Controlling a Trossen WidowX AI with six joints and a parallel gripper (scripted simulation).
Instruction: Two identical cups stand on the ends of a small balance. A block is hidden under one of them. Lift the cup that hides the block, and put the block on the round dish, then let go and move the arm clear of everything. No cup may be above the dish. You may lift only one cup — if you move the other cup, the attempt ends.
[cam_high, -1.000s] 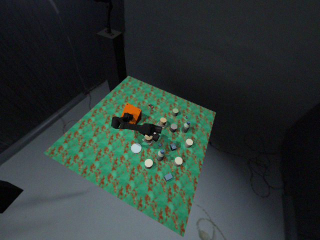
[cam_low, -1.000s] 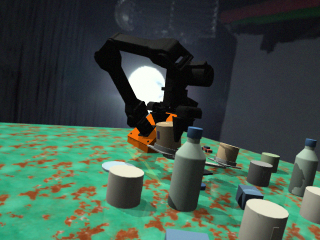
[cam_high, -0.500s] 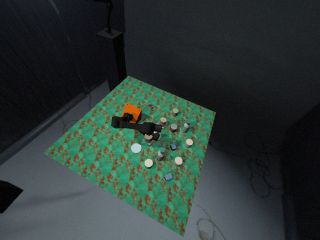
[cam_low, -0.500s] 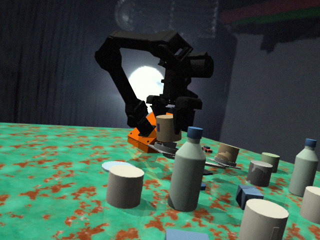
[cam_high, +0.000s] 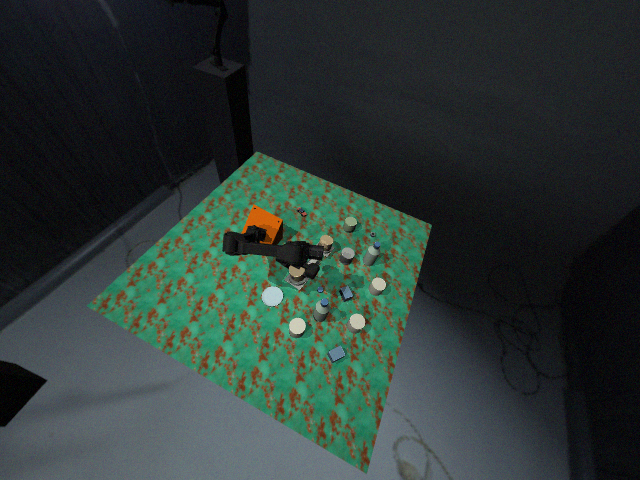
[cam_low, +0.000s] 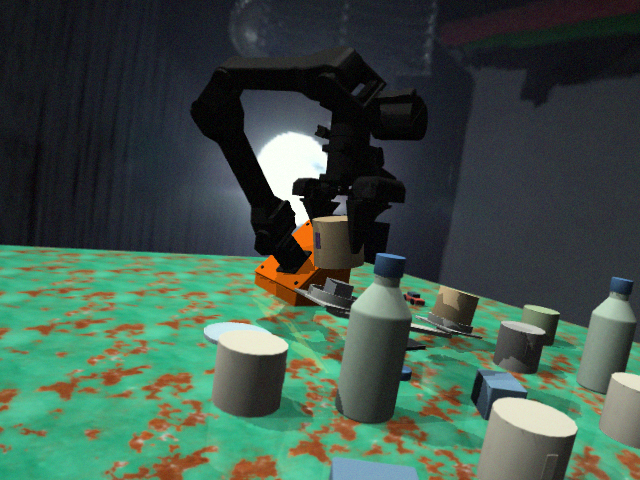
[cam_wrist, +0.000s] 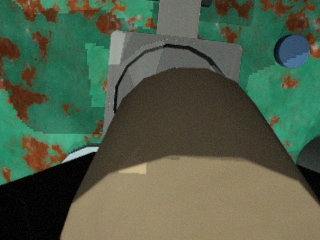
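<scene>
Right now my gripper tip is 6 cm above the small grey block and 1 cm to the right of it. Also, from my gripper tip: round pale dish 14 cm below, 9 cm to the right, 8 cm behind; small blue disc 14 cm below, 12 cm ahead, 3 cm to the left; tiny red toy car 46 cm to the left, 17 cm behind, 13 cm below.
</scene>
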